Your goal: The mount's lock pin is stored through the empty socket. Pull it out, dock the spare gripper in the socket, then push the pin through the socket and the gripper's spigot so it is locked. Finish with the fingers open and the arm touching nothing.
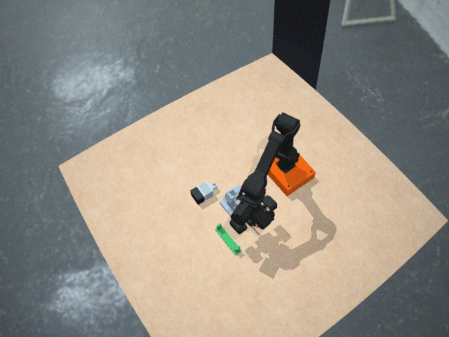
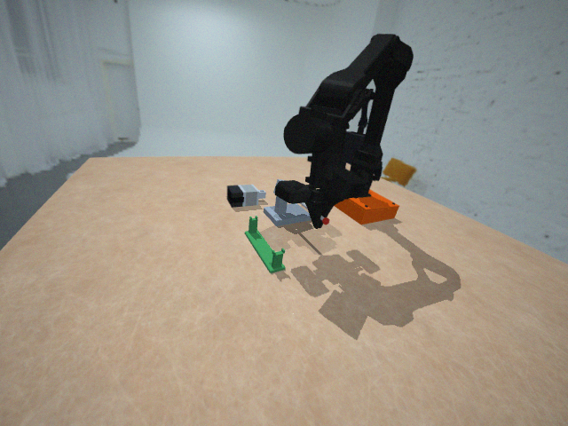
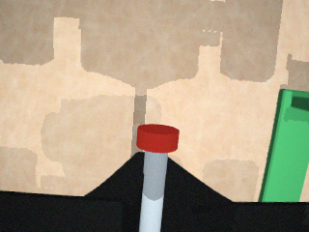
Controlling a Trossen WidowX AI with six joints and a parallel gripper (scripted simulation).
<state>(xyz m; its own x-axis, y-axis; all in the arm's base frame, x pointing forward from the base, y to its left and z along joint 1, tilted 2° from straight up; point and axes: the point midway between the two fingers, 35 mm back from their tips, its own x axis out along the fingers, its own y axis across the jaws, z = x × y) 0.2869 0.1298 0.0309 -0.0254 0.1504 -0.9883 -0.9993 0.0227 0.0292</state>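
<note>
Right now the green cradle is 11 cm ahead of my gripper tip, 3 cm to the right of it and 3 cm below it. From my gripper tip the other things lie so: spare gripper: 5 cm ahead, 26 cm to the right, 3 cm below; mount: 2 cm behind, 15 cm to the right.
</note>
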